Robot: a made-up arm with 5 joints.
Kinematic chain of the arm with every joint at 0, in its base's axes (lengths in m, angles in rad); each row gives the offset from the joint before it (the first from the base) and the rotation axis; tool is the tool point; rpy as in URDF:
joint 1: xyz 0 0 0.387 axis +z
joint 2: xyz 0 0 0 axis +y
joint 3: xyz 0.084 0 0.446 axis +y
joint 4: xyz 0.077 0 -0.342 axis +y
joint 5: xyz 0.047 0 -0.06 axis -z
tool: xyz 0 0 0 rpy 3.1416 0 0
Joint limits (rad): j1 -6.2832..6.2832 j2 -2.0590..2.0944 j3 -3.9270..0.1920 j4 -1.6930..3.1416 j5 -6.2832..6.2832
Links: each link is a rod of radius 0.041 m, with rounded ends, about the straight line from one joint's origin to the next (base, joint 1, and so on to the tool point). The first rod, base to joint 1, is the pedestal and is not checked.
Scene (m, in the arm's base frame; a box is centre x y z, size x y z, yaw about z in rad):
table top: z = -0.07
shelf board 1: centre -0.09 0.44 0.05 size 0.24 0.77 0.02 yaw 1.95
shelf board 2: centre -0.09 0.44 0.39 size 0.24 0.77 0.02 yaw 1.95
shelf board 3: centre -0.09 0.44 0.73 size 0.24 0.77 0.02 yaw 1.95
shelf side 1: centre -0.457 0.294 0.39 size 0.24 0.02 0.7 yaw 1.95
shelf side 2: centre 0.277 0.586 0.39 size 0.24 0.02 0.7 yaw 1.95
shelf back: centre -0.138 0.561 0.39 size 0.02 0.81 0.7 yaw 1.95
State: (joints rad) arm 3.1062 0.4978 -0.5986 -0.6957 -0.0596
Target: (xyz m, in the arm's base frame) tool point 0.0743 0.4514 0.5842
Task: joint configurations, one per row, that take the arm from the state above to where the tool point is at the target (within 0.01 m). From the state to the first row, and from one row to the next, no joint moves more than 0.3 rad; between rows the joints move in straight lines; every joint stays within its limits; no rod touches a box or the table.
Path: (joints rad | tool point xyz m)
1: 3.1042 0.2538 -0.4933 -0.4671 -0.0451 | -0.4236 0.0158 0.4685
2: 3.1022 0.0097 -0.3881 -0.2385 -0.0306 | -0.3590 0.0141 0.5211
3: 3.1002 -0.2343 -0.2828 -0.0099 -0.0162 | -0.2847 0.0118 0.5529
4: 3.0982 -0.4783 -0.1775 0.2187 -0.0017 | -0.2067 0.0090 0.5630
5: 3.0962 -0.7224 -0.0723 0.4472 0.0128 | -0.1306 0.0059 0.5521
6: 2.8148 -0.5771 -0.1718 0.2480 0.0007 | -0.1765 0.0598 0.5785
7: 2.5333 -0.4319 -0.2714 0.0487 -0.0113 | -0.1997 0.1390 0.5972
8: 2.2519 -0.2866 -0.3709 -0.1506 -0.0234 | -0.1891 0.2333 0.6074
9: 1.9705 -0.1414 -0.4705 -0.3498 -0.0355 | -0.1385 0.3278 0.6089
10: 1.6891 0.0039 -0.5701 -0.5491 -0.0475 | -0.0482 0.4059 0.6012
11: 1.4077 0.1491 -0.6696 -0.7484 -0.0596 | 0.0743 0.4514 0.5842

